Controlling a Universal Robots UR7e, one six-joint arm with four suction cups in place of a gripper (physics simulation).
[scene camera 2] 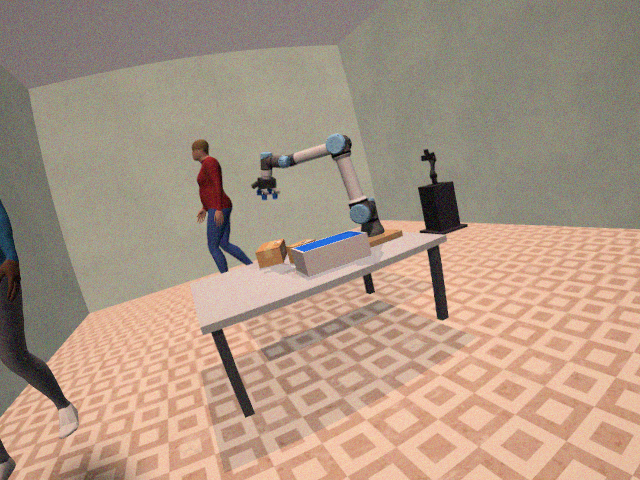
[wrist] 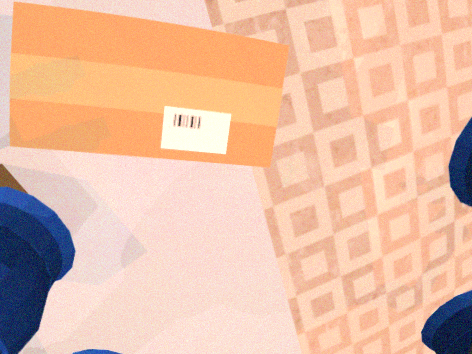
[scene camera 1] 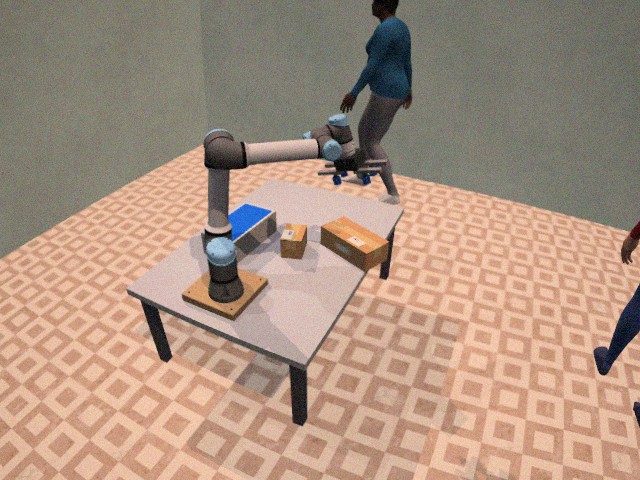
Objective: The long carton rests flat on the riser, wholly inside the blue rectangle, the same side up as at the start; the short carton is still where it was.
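Places are measured from the arm's base along level axes (x left, y back, z up), in metres.
Pixels of known places: hand, its tool point: [scene camera 2: 267,196] [wrist: 272,294] [scene camera 1: 355,178]; arm's base, origin of its link: [scene camera 2: 372,234] [scene camera 1: 226,291].
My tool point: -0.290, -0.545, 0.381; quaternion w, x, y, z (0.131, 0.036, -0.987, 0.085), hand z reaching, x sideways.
Ahead of a thing's pixels: the offset from my tool point to its top centre, as dx, dy, dz. "*": to the spot under its first point. Level surfaces: height alone.
The long carton @(+0.019, -0.061, -0.312) [scene camera 1: 353,241] [scene camera 2: 271,253] [wrist: 145,90] lies flat on the table, its label up, one end at or past the table edge. The short carton [scene camera 1: 293,241] [scene camera 2: 293,254] stands between it and the riser; in scene camera 2 it is partly hidden behind the riser, and a brown corner at the left of the wrist view may be part of it. The riser @(+0.533, +0.178, -0.295) [scene camera 1: 255,233] [scene camera 2: 336,257] is a pale block with a blue rectangle @(* +0.507, +0.117, -0.295) [scene camera 1: 251,217] [scene camera 2: 330,240] on top, with no carton on it. My gripper [scene camera 1: 352,178] [scene camera 2: 267,195] hangs well above the table, suction off, holding nothing.
The table @(dz -0.415) [scene camera 1: 310,320] [scene camera 2: 232,304] carries the arm's wooden base plate [scene camera 1: 199,298] [scene camera 2: 391,237]. A person in a blue top [scene camera 1: 391,56] is behind the table. A person in a red top [scene camera 2: 210,180] is beyond it in scene camera 2. A black pedestal [scene camera 2: 439,207] stands at the right.
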